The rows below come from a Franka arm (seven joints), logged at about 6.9 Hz.
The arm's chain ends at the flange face. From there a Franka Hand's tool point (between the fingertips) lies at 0.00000 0.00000 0.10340 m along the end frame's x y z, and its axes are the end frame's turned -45 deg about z.
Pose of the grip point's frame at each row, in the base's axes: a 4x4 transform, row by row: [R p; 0 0 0 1], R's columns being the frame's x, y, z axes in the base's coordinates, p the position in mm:
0.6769, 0.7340, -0.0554, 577.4; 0.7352, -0.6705, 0.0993, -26.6; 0.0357, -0.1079, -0.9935, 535.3; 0, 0, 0, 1
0.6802, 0.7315, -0.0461, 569.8; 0.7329, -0.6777, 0.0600, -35.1; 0.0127, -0.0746, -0.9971, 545.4; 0, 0, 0, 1
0.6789, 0.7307, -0.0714, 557.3; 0.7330, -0.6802, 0.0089, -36.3; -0.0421, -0.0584, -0.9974, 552.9; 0, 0, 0, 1
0.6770, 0.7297, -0.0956, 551.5; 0.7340, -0.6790, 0.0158, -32.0; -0.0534, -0.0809, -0.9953, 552.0; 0, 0, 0, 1
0.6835, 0.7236, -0.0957, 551.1; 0.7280, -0.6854, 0.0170, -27.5; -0.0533, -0.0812, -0.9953, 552.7; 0, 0, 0, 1
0.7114, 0.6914, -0.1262, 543.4; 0.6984, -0.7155, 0.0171, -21.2; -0.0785, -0.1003, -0.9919, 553.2; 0, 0, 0, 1
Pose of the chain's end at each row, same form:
0.9977, 0.0404, -0.0554, 583.1; 0.0457, -0.9940, 0.0993, -36.9; -0.0511, -0.1015, -0.9935, 638.0; 0, 0, 0, 1
0.9982, 0.0363, -0.0461, 574.6; 0.0390, -0.9974, 0.0600, -41.3; -0.0438, -0.0617, -0.9971, 648.5; 0, 0, 0, 1
0.9967, 0.0366, -0.0714, 564.7; 0.0373, -0.9993, 0.0089, -37.2; -0.0711, -0.0115, -0.9974, 656.0; 0, 0, 0, 1
0.9947, 0.0373, -0.0956, 561.4; 0.0389, -0.9991, 0.0158, -33.6; -0.0950, -0.0194, -0.9953, 654.9; 0, 0, 0, 1
0.9950, 0.0284, -0.0957, 561.0; 0.0301, -0.9994, 0.0170, -29.3; -0.0951, -0.0197, -0.9953, 655.6; 0, 0, 0, 1
0.9919, -0.0141, -0.1262, 556.4; -0.0121, -0.9998, 0.0171, -23.0; -0.1264, -0.0154, -0.9919, 655.8; 0, 0, 0, 1

